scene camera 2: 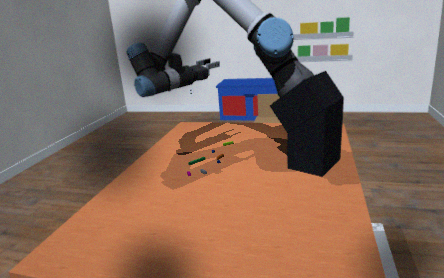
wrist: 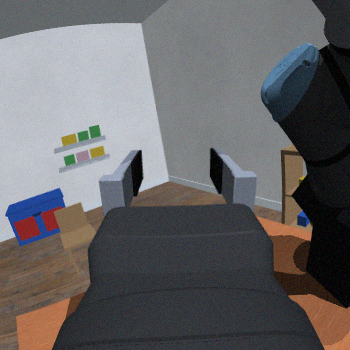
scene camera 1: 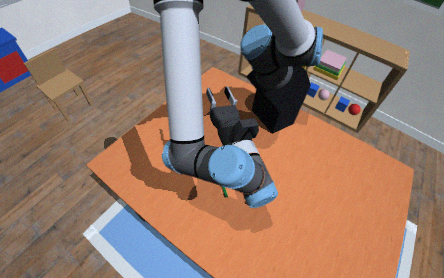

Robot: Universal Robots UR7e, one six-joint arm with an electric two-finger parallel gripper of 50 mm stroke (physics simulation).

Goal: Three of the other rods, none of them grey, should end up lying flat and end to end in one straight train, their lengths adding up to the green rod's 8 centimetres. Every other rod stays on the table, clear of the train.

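Places are measured from the arm's base along level axes (x back, y right, z up), in centimetres.
Pixels of known places: gripper, fingertip midpoint: (scene camera 2: pixel 214 62) (wrist: pixel 175 162) (scene camera 1: pixel 217 89); arm's base at its link origin: (scene camera 2: pixel 297 87) (wrist: pixel 345 172) (scene camera 1: pixel 274 73).
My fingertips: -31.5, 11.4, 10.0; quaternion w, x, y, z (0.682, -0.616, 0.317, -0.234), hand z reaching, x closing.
Ahead of a thing's pixels: the offset from my fingertips to its top centre, as dx, dy, dz. Level surfaces: height alone.
The green rod @[-10.0, -9.1, -38.6] (scene camera 1: pixel 224 191) (scene camera 2: pixel 197 161) lies flat on the table, partly hidden by the arm in scene camera 1. In scene camera 2 a lime rod @[+2.6, +9.3, -38.6] (scene camera 2: pixel 228 143) lies behind it, and an orange-brown rod @[-0.4, -5.7, -38.6] (scene camera 2: pixel 220 157) to its right. One small blue rod @[-3.7, +0.6, -38.6] (scene camera 2: pixel 213 151) lies behind the orange-brown rod and another blue rod @[-0.7, -10.8, -38.6] (scene camera 2: pixel 218 162) in front of it. A magenta rod @[-11.7, -20.8, -38.6] (scene camera 2: pixel 189 174) and a grey rod @[-6.1, -19.5, -38.6] (scene camera 2: pixel 203 171) lie nearer the camera. The rods lie apart. My gripper (scene camera 1: pixel 221 95) (scene camera 2: pixel 212 63) (wrist: pixel 175 162) is open and empty, high above the table, pointing sideways.
The orange table @[dz -39.7] (scene camera 1: pixel 325 200) (scene camera 2: pixel 150 215) (wrist: pixel 40 320) carries the black robot base (scene camera 1: pixel 280 107) (scene camera 2: pixel 315 130). A wooden shelf unit (scene camera 1: pixel 382 57) stands behind the base. A chair (scene camera 1: pixel 60 80) (wrist: pixel 75 225) and a blue cabinet (scene camera 2: pixel 247 84) (wrist: pixel 37 202) stand on the floor beyond the table.
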